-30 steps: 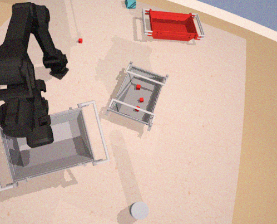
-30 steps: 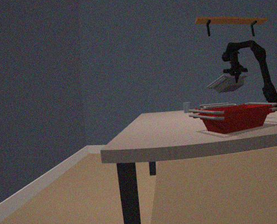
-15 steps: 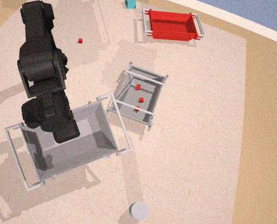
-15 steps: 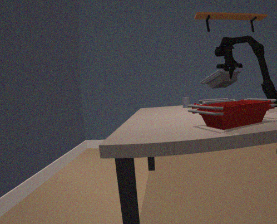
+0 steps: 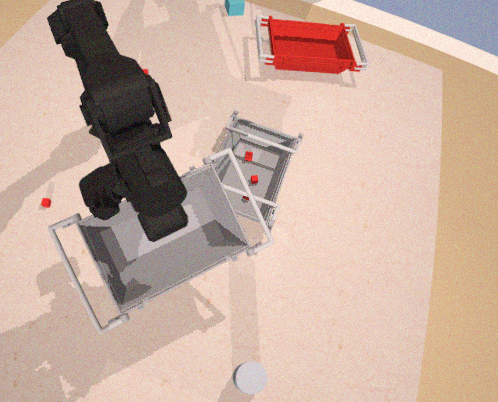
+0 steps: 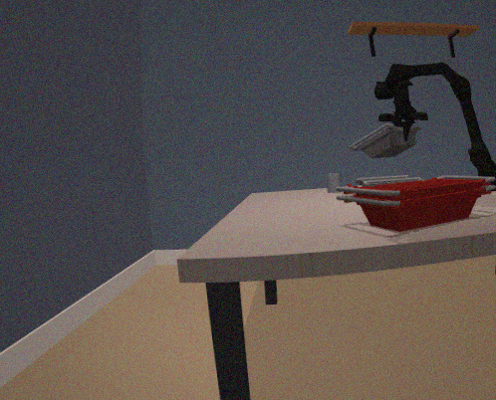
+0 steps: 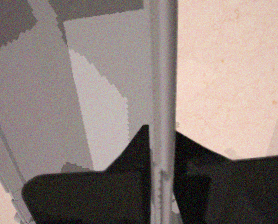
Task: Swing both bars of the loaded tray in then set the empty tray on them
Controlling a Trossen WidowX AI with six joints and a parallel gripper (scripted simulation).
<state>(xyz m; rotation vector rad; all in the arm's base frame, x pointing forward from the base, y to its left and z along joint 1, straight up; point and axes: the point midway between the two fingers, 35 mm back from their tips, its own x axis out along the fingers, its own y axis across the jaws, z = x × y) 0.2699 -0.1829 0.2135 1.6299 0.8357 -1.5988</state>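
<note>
The grey tray lies 6 cm ahead of my gripper tip, 4 cm to the right of it and 1 cm above it. Round my gripper tip: teal cube (78 cm to the left, 22 cm behind, 16 cm below).
</note>
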